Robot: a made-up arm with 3 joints.
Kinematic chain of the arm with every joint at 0, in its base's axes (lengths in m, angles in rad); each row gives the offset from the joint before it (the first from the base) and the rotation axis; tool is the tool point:
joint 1: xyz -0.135 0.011 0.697 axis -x
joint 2: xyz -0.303 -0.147 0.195 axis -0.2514 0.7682 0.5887
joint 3: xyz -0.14 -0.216 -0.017 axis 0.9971 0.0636 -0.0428
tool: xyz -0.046 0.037 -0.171
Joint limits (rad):
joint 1: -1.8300..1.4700
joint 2: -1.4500..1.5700
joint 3: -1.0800..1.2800
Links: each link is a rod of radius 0.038 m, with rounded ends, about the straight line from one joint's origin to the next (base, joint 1, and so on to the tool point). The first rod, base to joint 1, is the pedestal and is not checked.
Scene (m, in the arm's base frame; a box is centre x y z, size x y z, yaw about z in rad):
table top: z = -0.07
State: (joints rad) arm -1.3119 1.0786 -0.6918
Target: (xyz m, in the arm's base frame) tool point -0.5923 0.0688 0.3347
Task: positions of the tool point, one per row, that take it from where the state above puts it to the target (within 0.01 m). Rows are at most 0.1 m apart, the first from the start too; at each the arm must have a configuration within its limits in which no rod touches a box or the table.
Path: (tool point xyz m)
1: -0.5043 -0.2926 0.2252
2: -0.5535 -0.2437 0.2249
3: -0.5914 -0.1855 0.2332
4: -0.6154 -0.1213 0.2496
5: -0.6240 -0.0549 0.2731
6: -0.6162 0.0098 0.3021
7: -0.5923 0.0688 0.3347

